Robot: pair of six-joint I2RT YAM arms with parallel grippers.
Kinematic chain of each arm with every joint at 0, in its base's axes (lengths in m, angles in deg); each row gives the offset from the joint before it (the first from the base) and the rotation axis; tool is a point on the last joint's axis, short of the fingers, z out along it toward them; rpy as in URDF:
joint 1: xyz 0 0 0.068 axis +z
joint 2: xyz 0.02 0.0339 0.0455 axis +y
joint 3: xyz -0.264 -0.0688 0 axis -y
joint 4: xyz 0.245 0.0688 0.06 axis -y
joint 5: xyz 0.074 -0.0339 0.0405 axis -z
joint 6: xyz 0.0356 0 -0.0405 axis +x
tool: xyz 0 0 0 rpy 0 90 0
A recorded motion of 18 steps. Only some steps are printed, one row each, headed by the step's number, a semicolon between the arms.
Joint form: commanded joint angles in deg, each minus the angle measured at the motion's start. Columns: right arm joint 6, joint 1, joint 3, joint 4, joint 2, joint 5; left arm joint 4, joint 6, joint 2, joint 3, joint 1, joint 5.
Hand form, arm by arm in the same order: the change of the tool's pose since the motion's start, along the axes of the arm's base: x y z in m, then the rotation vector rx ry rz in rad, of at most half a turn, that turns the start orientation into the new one. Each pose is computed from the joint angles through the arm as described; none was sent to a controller.
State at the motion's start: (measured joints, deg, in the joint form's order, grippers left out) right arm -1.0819 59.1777 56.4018 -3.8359 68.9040 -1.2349; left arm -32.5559 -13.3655 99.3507 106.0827 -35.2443 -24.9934
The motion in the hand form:
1: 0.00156 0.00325 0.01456 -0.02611 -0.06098 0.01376; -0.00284 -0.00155 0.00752 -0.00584 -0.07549 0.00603
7: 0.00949 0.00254 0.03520 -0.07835 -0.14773 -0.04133; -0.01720 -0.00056 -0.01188 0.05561 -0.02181 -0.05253
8: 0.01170 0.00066 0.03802 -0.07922 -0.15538 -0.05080; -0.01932 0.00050 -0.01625 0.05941 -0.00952 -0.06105
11: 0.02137 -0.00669 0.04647 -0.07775 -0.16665 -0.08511; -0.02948 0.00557 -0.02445 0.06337 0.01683 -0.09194
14: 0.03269 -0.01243 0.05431 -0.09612 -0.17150 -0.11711; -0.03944 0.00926 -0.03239 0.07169 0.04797 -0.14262
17: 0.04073 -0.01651 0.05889 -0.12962 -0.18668 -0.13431; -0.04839 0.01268 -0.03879 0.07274 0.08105 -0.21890
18: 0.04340 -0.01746 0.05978 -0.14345 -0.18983 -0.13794; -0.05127 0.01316 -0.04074 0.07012 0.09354 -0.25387
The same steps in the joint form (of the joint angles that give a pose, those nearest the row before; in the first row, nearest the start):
1: -3.81 0.11 3.70 -2.36 0.91 0.40; 4.81 1.88 -1.08 -1.35 -0.56 -1.73
7: -8.77 -0.85 9.12 -6.29 2.15 4.10; 4.61 3.98 -4.36 -8.14 -1.57 -0.12
8: -9.17 -1.41 9.64 -6.60 2.11 4.18; 4.67 3.96 -4.98 -9.56 -1.59 0.38
11: -9.78 -3.86 11.35 -7.66 2.16 3.80; 4.78 4.03 -7.63 -13.69 -1.76 2.09
14: -10.70 -6.40 13.97 -9.92 3.03 3.39; 4.44 4.68 -9.94 -17.22 -2.00 4.71
17: -12.61 -8.15 15.95 -12.02 3.81 3.26; 3.93 5.82 -12.01 -20.11 -2.03 9.01
18: -13.26 -8.68 16.61 -12.82 4.16 3.18; 3.72 6.30 -12.58 -20.91 -2.06 10.99

